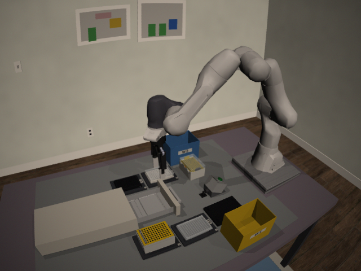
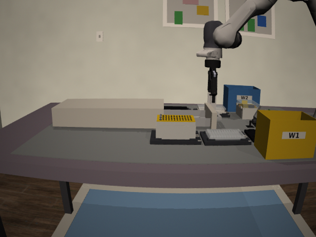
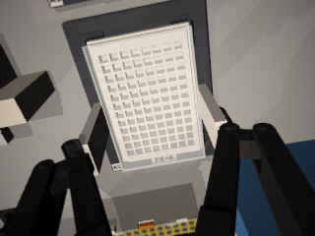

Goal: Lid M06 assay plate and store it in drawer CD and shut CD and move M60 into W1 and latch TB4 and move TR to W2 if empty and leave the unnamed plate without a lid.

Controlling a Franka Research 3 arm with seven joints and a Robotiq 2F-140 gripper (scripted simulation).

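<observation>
Now: hand 40 mm above the white plate. The rest, counted from my hand: blue bin W2 (180 mm behind, 130 mm to the right, 20 mm below); black plate (180 mm ahead, 10 mm to the left, 40 mm below); tip box TB4 (170 mm behind, 30 mm to the left, 10 mm below).
</observation>
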